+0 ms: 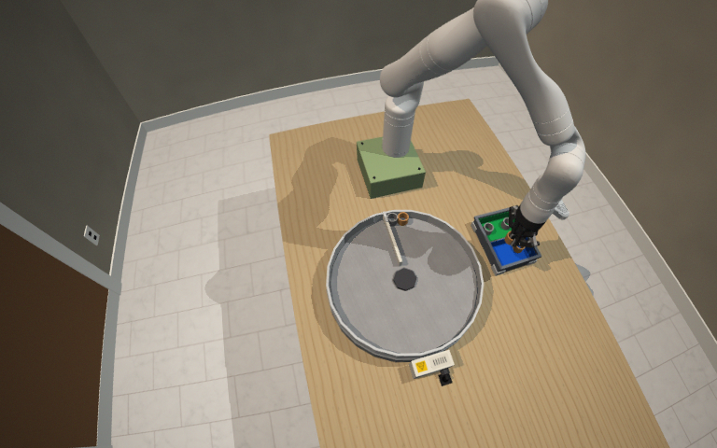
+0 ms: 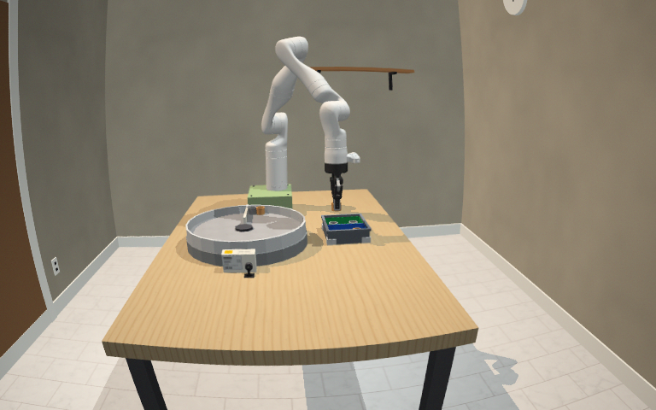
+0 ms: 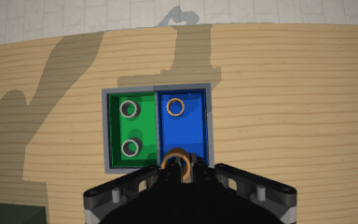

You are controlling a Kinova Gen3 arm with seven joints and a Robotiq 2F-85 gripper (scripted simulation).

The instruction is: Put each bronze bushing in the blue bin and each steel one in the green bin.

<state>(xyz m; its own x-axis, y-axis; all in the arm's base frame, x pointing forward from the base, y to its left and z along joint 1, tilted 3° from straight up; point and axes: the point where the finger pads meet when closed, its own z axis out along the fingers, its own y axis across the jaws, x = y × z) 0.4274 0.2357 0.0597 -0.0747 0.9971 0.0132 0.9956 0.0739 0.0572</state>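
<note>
The blue bin lies 10 cm below my hand, 5 cm behind it and 3 cm to the left of it. Also, from my hand: turntable (31 cm to the right, 7 cm below, 2 cm ahead).
</note>
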